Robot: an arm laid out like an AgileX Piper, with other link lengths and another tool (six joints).
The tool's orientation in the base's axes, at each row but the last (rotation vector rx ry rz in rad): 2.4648 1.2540 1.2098; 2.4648 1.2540 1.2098; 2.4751 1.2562 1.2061; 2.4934 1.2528 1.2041; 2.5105 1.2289 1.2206; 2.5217 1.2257 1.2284; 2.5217 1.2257 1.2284; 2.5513 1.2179 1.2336; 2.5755 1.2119 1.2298; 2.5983 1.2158 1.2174; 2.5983 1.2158 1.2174; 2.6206 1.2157 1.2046; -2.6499 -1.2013 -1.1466
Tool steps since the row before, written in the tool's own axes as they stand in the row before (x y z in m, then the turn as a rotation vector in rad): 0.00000 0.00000 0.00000 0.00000 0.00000 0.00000; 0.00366 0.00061 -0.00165 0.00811 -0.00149 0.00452; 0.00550 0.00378 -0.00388 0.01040 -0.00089 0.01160; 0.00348 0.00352 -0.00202 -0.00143 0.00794 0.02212; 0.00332 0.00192 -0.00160 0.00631 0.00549 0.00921; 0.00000 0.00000 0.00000 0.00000 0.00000 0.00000; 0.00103 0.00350 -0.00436 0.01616 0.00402 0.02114; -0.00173 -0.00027 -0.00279 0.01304 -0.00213 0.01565; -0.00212 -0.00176 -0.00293 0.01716 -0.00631 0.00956; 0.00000 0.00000 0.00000 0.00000 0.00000 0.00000; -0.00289 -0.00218 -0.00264 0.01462 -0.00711 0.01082; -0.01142 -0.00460 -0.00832 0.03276 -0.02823 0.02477; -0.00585 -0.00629 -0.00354 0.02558 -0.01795 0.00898
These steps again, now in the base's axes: 0.00000 0.00000 0.00000 0.00000 0.00000 0.00000; 0.00045 0.00188 0.00357 0.00497 0.00789 0.00119; 0.00155 0.00060 0.00754 0.01106 0.01083 -0.00197; 0.00205 -0.00031 0.00493 0.01981 -0.00088 -0.01269; 0.00127 0.00063 0.00390 0.01208 0.00299 -0.00013; 0.00000 0.00000 0.00000 0.00000 0.00000 0.00000; -0.00046 -0.00277 0.00495 0.02294 0.01383 -0.00257; -0.00272 -0.00173 0.00069 0.01417 0.01447 -0.00307; -0.00390 -0.00100 0.00004 0.00898 0.01843 0.00231; 0.00000 0.00000 0.00000 0.00000 0.00000 0.00000; -0.00427 -0.00114 -0.00073 0.00831 0.01767 -0.00045; -0.01296 -0.00667 -0.00287 0.01101 0.04833 -0.00518; -0.00886 -0.00038 -0.00277 0.00490 0.03181 0.00463
